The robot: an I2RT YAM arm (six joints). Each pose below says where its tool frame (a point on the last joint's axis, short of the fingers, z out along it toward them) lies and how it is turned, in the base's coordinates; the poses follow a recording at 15 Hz.
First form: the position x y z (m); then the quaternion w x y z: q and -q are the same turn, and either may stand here.
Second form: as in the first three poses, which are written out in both.
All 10 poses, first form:
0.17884, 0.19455, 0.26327, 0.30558, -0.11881, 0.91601, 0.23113
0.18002, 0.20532, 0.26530, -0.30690, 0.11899, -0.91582, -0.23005
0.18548, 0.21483, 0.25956, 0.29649, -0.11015, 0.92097, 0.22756
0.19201, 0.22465, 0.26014, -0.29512, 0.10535, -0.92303, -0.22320
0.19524, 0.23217, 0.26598, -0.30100, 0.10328, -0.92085, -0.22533
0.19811, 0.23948, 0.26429, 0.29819, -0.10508, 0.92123, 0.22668
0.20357, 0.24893, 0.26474, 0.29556, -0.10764, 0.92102, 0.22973
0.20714, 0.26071, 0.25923, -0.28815, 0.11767, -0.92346, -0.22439
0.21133, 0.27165, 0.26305, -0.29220, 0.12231, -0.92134, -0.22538
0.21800, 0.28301, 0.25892, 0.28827, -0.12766, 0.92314, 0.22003
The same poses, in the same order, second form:
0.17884, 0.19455, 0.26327, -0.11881, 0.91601, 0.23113, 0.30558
0.18002, 0.20532, 0.26530, -0.11899, 0.91582, 0.23005, 0.30690
0.18548, 0.21483, 0.25956, -0.11015, 0.92097, 0.22756, 0.29649
0.19201, 0.22465, 0.26014, -0.10535, 0.92303, 0.22320, 0.29512
0.19524, 0.23217, 0.26598, -0.10328, 0.92085, 0.22533, 0.30100
0.19811, 0.23948, 0.26429, -0.10508, 0.92123, 0.22668, 0.29819
0.20357, 0.24893, 0.26474, -0.10764, 0.92102, 0.22973, 0.29556
0.20714, 0.26071, 0.25923, -0.11767, 0.92346, 0.22439, 0.28815
0.21133, 0.27165, 0.26305, -0.12231, 0.92134, 0.22538, 0.29220
0.21800, 0.28301, 0.25892, -0.12766, 0.92314, 0.22003, 0.28827

